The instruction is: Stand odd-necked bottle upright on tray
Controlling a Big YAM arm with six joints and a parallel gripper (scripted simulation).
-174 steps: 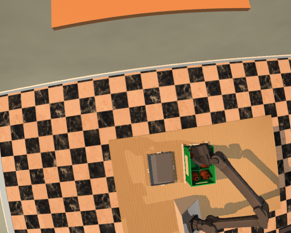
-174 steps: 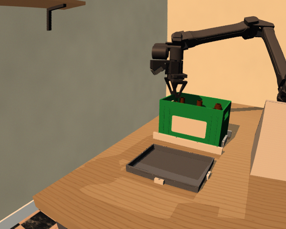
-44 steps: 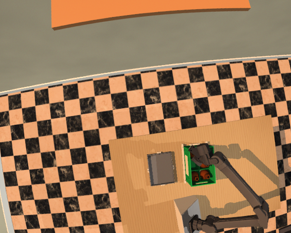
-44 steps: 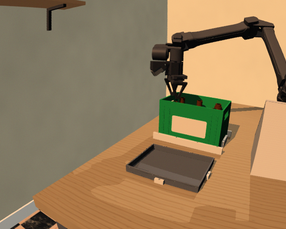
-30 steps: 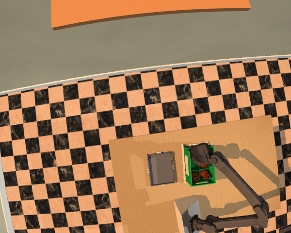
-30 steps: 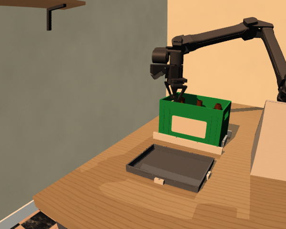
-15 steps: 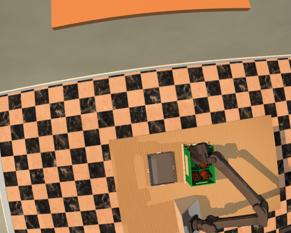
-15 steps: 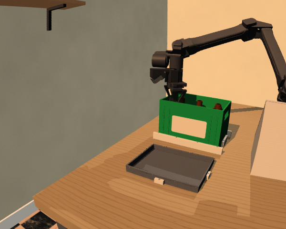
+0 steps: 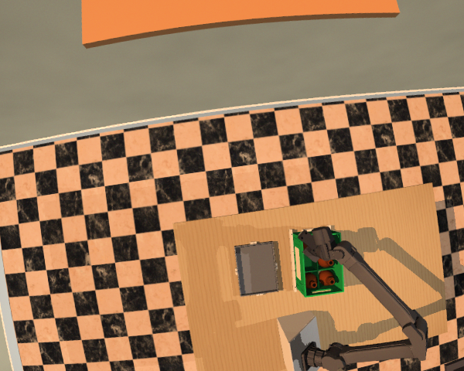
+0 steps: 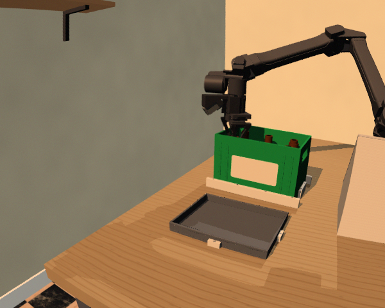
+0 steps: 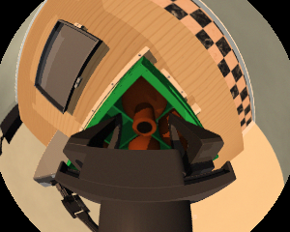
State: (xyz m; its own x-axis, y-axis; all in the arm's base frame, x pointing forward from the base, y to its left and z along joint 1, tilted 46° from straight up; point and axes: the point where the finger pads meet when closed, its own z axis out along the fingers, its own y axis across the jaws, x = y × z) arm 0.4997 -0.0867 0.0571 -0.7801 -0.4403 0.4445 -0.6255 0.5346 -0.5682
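Right now the green crate is 9 cm behind my hand, 7 cm below it and 3 cm to the right of it. Also, from my hand: dark grey tray: 25 cm to the left, 14 cm below, 9 cm behind.
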